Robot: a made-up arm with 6 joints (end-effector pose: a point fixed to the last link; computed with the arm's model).
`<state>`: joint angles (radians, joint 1 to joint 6).
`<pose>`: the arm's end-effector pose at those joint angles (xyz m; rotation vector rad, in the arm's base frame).
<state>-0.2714 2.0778 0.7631 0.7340 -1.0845 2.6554</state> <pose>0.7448 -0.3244 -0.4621 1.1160 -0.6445 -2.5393</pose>
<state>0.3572 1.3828 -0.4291 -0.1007 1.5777 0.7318</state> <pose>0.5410 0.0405 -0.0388 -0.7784 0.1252 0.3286</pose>
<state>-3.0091 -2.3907 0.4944 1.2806 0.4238 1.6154</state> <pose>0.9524 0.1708 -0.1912 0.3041 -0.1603 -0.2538</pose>
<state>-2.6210 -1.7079 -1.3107 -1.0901 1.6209 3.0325</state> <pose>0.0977 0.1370 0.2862 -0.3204 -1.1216 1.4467</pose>
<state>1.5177 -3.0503 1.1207 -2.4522 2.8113 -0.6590</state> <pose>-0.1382 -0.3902 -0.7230 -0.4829 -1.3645 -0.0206</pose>
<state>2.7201 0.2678 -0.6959 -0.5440 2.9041 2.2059</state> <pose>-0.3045 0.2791 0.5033 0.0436 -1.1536 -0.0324</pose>
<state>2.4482 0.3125 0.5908 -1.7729 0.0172 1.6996</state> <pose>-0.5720 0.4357 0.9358 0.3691 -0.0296 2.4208</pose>
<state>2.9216 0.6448 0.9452 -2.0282 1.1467 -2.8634</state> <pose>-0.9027 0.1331 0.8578 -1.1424 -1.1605 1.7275</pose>
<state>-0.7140 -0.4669 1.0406 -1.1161 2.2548 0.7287</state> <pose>-0.1434 0.0359 1.3872 -0.7676 2.3046 1.1462</pose>
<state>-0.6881 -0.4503 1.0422 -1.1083 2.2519 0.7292</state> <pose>-0.1322 0.0209 1.3896 -0.7816 2.3076 1.1727</pose>
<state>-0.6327 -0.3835 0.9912 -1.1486 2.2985 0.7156</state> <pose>-0.0505 -0.0402 1.3833 -0.8322 2.2621 1.3294</pose>
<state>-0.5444 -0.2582 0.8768 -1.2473 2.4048 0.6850</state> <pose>0.1191 -0.1286 1.3391 -0.8842 2.1321 1.6446</pose>
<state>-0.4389 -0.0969 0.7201 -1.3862 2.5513 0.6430</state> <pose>0.3333 -0.1873 1.2293 -0.8402 1.9112 2.0538</pose>
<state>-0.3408 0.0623 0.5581 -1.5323 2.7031 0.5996</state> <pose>0.5130 -0.1881 1.0752 -0.6468 1.6588 2.4290</pose>
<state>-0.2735 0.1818 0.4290 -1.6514 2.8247 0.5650</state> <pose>0.6141 -0.1596 0.9385 -0.3869 1.4580 2.6660</pose>
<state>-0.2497 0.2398 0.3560 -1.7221 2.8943 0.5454</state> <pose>0.6491 -0.1419 0.8648 -0.2050 1.3440 2.7569</pose>
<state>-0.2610 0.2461 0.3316 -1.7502 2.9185 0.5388</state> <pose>0.6495 -0.1454 0.8490 -0.1442 1.2966 2.7607</pose>
